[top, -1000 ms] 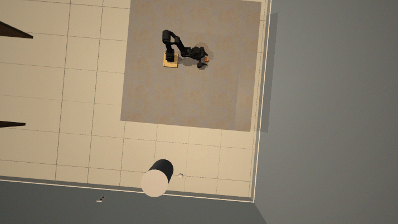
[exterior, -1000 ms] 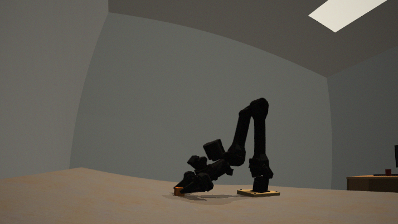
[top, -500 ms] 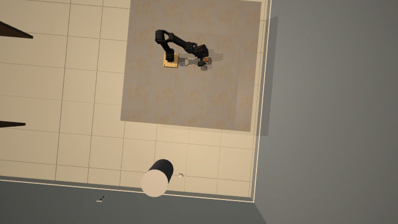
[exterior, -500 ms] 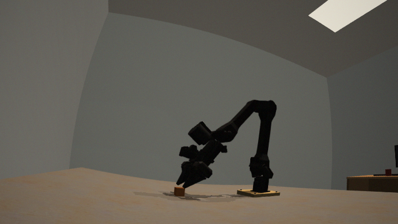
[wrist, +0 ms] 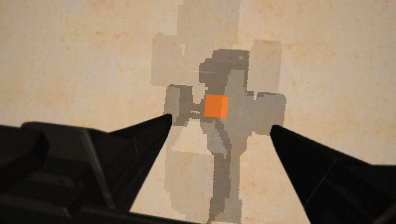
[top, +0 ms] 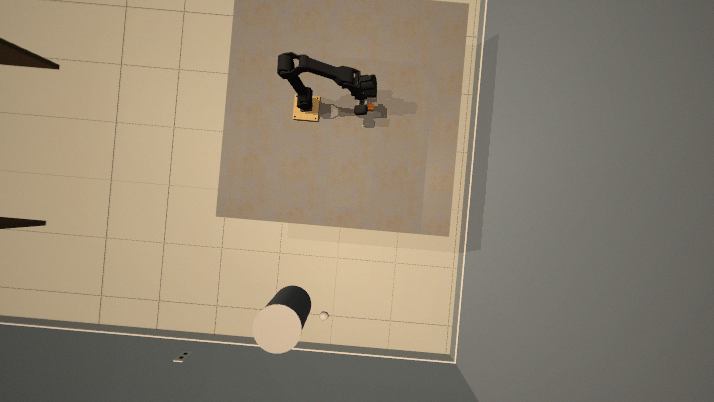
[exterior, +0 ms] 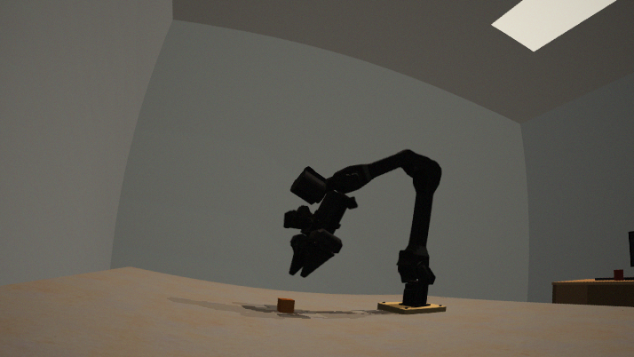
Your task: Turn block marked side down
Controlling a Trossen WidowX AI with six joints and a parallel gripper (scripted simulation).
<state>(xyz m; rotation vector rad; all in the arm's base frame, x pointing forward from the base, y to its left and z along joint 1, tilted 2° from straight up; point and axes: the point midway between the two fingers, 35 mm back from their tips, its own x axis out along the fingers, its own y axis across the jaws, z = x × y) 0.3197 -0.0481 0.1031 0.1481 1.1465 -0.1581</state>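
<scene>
The block lies 7 cm below my gripper tip and 1 cm ahead of it.
</scene>
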